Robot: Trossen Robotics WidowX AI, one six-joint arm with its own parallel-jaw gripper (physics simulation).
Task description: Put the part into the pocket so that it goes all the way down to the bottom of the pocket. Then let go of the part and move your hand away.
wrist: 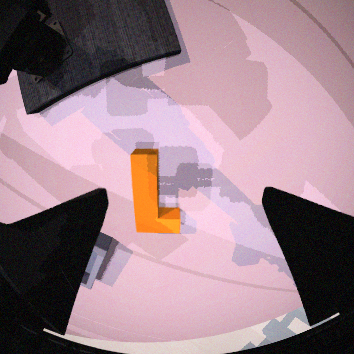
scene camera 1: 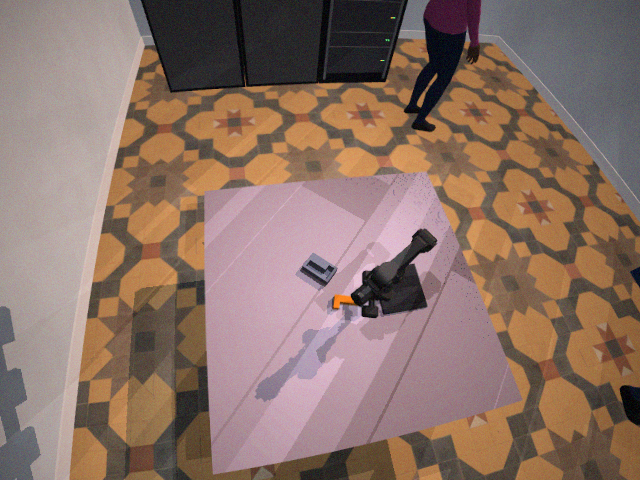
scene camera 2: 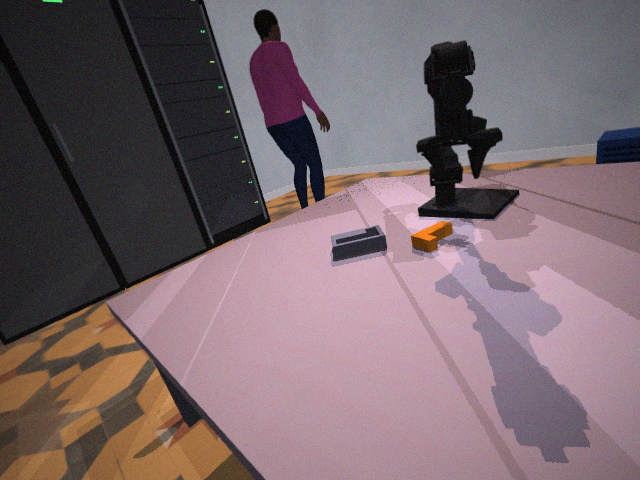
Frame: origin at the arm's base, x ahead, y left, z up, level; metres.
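Where they show: gripper, fingertip midpoint: point(wrist: 186, 195) point(scene camera 2: 458, 178); arm's base at its link origin: point(wrist: 45, 50) point(scene camera 2: 445, 201).
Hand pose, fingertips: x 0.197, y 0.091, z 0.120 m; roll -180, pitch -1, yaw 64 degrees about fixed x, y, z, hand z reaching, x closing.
Observation:
Things, the pixels of their centre, and the offset from my fingertips. Level surfaces: height alone.
- orange L-shaped part at the middle of its body: point(wrist: 157, 192) point(scene camera 2: 436, 235) point(scene camera 1: 345, 303) 0.045 m ahead, 0.052 m right, 0.128 m down
- grey block at the middle of its body: point(wrist: 77, 256) point(scene camera 2: 357, 241) point(scene camera 1: 319, 268) 0.095 m ahead, 0.250 m right, 0.125 m down
- pink table at its surface level: 0.143 m down
The orange L-shaped part point(scene camera 1: 338, 301) point(scene camera 2: 430, 238) point(wrist: 145, 192) lies flat on the table beside the arm's base. In the wrist view it shows between the two fingers, left of the middle and nearer the left finger, with its short leg pointing right. The grey block point(scene camera 1: 313, 272) point(scene camera 2: 360, 251) point(wrist: 107, 258) with the dark L-shaped pocket stands a short way from the part; the left finger hides much of it in the wrist view. My gripper point(scene camera 2: 455, 175) point(wrist: 186, 195) is open and empty, with its fingers pointing down, well above the table and the part.
The arm's black base plate point(scene camera 1: 405, 299) point(scene camera 2: 467, 206) point(wrist: 145, 37) stands on the pink table point(scene camera 1: 248, 310) point(scene camera 2: 289, 361) close to the part. Dark cabinets point(scene camera 1: 281, 41) point(scene camera 2: 56, 155) and a person point(scene camera 1: 439, 56) point(scene camera 2: 279, 93) stand beyond the table.

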